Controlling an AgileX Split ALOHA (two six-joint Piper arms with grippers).
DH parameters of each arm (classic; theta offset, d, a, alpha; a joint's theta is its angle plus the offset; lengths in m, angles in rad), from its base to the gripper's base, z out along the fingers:
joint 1: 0 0.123 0 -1.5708
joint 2: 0.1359 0 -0.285 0
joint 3: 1.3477 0 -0.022 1.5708
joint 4: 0 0.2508 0 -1.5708
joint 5: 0 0 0.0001 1.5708
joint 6: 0 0.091 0 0
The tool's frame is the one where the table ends.
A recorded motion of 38 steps. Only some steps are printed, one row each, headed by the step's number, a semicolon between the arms.
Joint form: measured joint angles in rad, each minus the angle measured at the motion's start. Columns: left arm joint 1, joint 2, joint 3, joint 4, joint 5, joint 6; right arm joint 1, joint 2, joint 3, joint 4, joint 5, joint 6.
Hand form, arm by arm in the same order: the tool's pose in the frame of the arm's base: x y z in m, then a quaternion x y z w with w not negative. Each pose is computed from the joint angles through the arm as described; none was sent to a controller.
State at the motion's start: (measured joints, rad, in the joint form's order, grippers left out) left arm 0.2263 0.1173 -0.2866 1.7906 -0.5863 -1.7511; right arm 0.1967 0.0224 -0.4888 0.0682 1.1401 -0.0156
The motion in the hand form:
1: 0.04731 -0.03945 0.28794 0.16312 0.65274 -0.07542 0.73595; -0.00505 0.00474 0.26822 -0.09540 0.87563 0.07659 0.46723
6: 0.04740 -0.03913 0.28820 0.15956 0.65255 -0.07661 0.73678; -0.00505 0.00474 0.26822 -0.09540 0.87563 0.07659 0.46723
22: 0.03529 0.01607 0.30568 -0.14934 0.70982 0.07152 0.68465; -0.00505 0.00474 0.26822 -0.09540 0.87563 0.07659 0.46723
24: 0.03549 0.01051 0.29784 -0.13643 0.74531 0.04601 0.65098; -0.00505 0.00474 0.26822 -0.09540 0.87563 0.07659 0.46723
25: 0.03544 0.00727 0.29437 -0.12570 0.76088 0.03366 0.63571; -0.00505 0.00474 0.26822 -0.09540 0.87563 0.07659 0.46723
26: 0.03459 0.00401 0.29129 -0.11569 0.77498 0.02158 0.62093; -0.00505 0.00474 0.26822 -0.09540 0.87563 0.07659 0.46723
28: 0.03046 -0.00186 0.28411 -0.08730 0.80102 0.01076 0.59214; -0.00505 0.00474 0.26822 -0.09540 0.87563 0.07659 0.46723
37: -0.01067 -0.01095 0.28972 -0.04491 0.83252 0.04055 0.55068; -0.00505 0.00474 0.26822 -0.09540 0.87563 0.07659 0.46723
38: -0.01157 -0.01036 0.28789 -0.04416 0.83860 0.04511 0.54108; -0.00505 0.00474 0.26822 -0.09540 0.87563 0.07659 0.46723
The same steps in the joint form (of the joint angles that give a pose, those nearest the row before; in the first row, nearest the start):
1: 0.0001 0.0000 0.0000 0.0000 -0.0001 0.0000; 0.0000 0.0000 0.0000 0.0000 0.0000 0.0000
6: -0.0001 0.0000 0.0000 -0.0027 0.0043 -0.0039; 0.0000 0.0000 0.0000 0.0000 0.0000 0.0000
22: 0.0001 0.0000 -0.1355 -1.5951 1.0383 1.4670; 0.0000 0.0000 0.0000 0.0000 0.0000 0.0000
24: 0.0000 0.0000 -0.1395 -1.7424 1.1316 1.5957; 0.0000 0.0000 0.0000 0.0000 0.0000 0.0000
25: 0.0000 0.0000 -0.1408 -1.8078 1.1743 1.6564; 0.0000 0.0000 0.0000 0.0000 0.0000 0.0000
26: 0.0001 -0.0024 -0.1432 -1.8621 1.2198 1.7053; 0.0000 0.0000 0.0000 0.0000 0.0000 0.0000
28: 0.0000 -0.0190 -0.1439 -1.9336 1.3154 1.7975; 0.0000 0.0000 0.0000 0.0000 0.0000 0.0000
37: 0.0000 -0.1352 -0.2555 -1.8954 1.6384 1.8615; 0.0000 0.0000 0.0000 0.0000 0.0000 0.0000
38: -0.0001 -0.1352 -0.2555 -1.8845 1.6598 1.8638; 0.0000 0.0000 0.0000 0.0000 0.0000 0.0000

